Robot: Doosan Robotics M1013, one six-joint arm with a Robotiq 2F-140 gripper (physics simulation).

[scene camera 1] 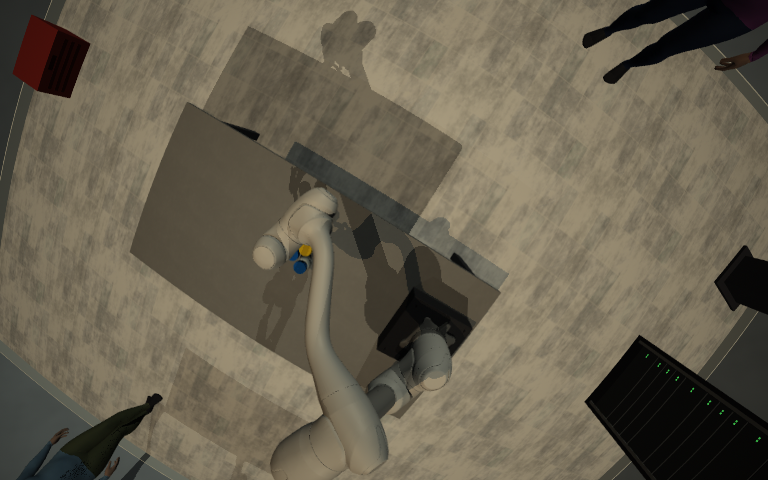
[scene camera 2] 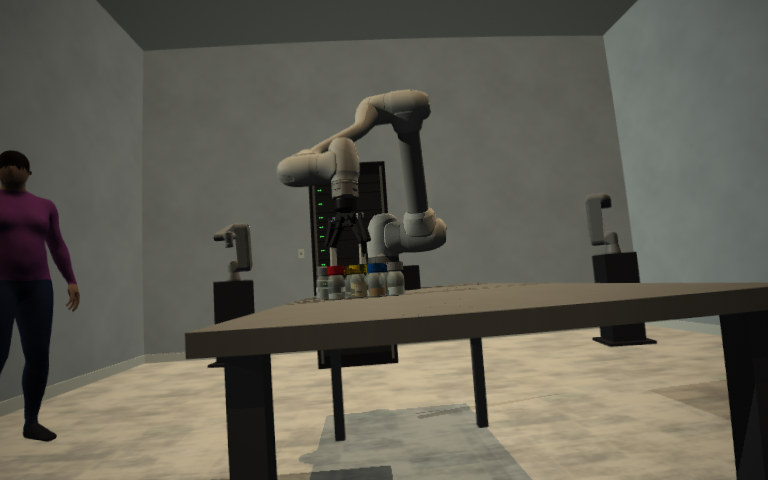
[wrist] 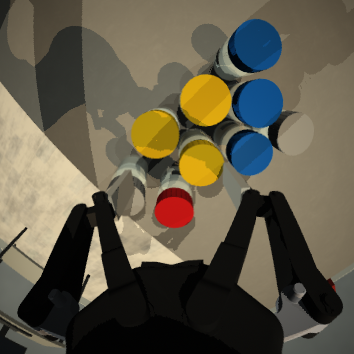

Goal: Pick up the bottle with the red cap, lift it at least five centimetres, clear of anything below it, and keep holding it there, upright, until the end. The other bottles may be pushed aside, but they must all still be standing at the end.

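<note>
Visible to me: a red-capped bottle, a pale-capped bottle and a grey-capped bottle, together with my gripper.
</note>
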